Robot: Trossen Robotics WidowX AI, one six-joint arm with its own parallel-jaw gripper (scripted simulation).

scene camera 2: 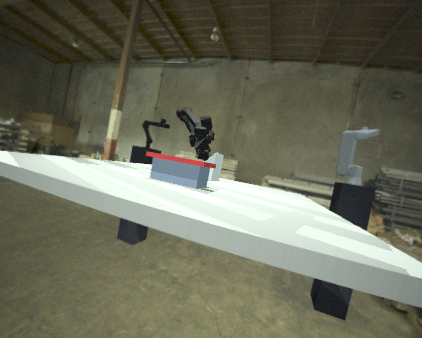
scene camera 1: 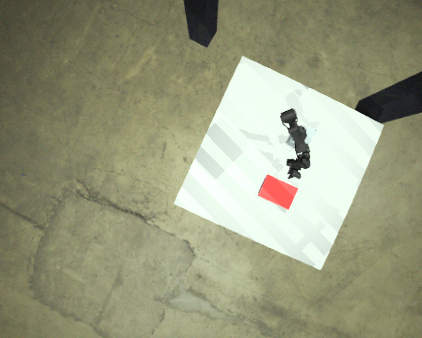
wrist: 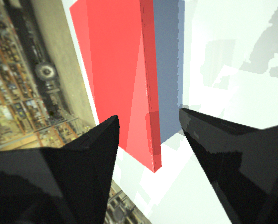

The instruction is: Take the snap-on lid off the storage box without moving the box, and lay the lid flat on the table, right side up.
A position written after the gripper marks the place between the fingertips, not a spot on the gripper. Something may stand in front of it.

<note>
In view: the gripper (wrist: 148, 117), a red lid (scene camera 1: 282, 194) and a storage box (scene camera 2: 193, 176).
The red lid shows as well in the wrist view (wrist: 118, 51).
</note>
